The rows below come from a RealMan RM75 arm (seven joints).
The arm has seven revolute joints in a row. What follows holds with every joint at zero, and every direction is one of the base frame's.
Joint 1 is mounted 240.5 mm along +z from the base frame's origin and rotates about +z.
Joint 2 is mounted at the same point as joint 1 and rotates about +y.
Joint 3 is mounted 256 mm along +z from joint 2 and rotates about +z.
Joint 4 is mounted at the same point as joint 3 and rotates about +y.
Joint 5 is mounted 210 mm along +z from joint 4 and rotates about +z.
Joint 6 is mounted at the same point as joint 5 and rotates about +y.
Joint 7 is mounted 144 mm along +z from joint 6 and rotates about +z.
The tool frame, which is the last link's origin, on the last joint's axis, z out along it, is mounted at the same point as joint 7; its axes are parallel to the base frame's.
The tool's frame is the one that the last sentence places.
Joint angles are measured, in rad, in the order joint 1, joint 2, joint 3, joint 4, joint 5, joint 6, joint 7. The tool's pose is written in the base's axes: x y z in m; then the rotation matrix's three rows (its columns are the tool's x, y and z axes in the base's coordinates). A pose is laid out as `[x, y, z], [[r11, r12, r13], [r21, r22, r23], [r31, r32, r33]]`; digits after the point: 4 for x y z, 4 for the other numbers.
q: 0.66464 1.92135 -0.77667 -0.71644 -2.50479 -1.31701 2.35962
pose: [0.3103, 0.3869, 0.0607], [[0.3895, -0.8845, 0.2566], [-0.8913, -0.2919, 0.3468], [-0.2319, -0.3638, -0.9021]]
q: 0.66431 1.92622 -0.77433 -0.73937 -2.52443 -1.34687 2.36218
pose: [0.3081, 0.3847, 0.0617], [[0.3958, -0.8799, 0.2628], [-0.8940, -0.3038, 0.3292], [-0.2099, -0.3653, -0.9069]]
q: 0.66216 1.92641 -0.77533 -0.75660 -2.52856 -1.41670 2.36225
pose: [0.3039, 0.3774, 0.0611], [[0.3930, -0.8858, 0.2468], [-0.9042, -0.3234, 0.2791], [-0.1675, -0.3328, -0.9280]]
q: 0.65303 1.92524 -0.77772 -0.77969 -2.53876 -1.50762 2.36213
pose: [0.3016, 0.3656, 0.0617], [[0.3847, -0.8929, 0.2338], [-0.9168, -0.3402, 0.2092], [-0.1073, -0.2948, -0.9495]]
